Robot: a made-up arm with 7 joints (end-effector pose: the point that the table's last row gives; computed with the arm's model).
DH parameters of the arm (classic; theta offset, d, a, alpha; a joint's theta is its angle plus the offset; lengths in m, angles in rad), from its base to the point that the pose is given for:
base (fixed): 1.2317 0 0.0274 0
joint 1: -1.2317 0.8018 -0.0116 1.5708
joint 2: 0 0.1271 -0.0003 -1.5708
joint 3: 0 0.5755 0.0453 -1.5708
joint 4: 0 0.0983 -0.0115 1.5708
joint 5: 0 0.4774 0 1.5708
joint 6: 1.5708 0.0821 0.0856 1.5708
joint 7: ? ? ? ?
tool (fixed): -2.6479 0.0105 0 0
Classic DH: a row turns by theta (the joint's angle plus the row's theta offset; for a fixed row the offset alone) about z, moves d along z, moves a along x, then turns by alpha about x.
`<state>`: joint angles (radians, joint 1 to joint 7).
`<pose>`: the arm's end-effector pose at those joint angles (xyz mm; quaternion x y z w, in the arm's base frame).
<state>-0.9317 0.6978 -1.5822 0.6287 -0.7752 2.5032 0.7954</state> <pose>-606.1 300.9 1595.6 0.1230 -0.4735 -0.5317 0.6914</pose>
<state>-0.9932 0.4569 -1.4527 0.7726 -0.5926 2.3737 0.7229</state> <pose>-504.1 115.0 1699.1 0.2163 -0.4443 -0.4887 0.7190</pose>
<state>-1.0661 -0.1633 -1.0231 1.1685 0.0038 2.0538 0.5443</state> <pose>-246.4 -510.8 1582.2 0.6359 -0.3400 -0.3399 0.6038</pose>
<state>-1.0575 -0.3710 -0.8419 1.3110 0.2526 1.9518 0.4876</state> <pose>-142.2 -685.1 1393.7 0.7883 -0.2905 -0.2759 0.4670</pose>
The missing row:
joint 7: 0.4446 0.0004 0.0038 -1.0008
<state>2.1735 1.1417 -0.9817 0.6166 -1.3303 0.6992 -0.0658</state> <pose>748.0 -551.3 1485.0 0.6790 0.5939 -0.0108 0.4313</pose>
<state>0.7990 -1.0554 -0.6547 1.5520 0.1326 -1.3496 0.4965</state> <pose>771.4 181.0 670.8 0.0112 -0.0200 0.8457 0.5332</pose>
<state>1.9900 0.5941 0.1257 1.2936 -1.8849 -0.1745 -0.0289</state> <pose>-22.7 -22.0 1790.6 0.3763 0.4803 -0.1424 0.7794</pose>
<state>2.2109 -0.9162 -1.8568 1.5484 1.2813 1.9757 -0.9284</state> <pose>294.3 641.7 1248.1 0.4565 0.3572 0.0883 0.8101</pose>
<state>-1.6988 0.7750 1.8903 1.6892 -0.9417 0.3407 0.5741</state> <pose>514.3 580.3 1059.5 0.3327 0.2357 -0.7794 0.4757</pose>
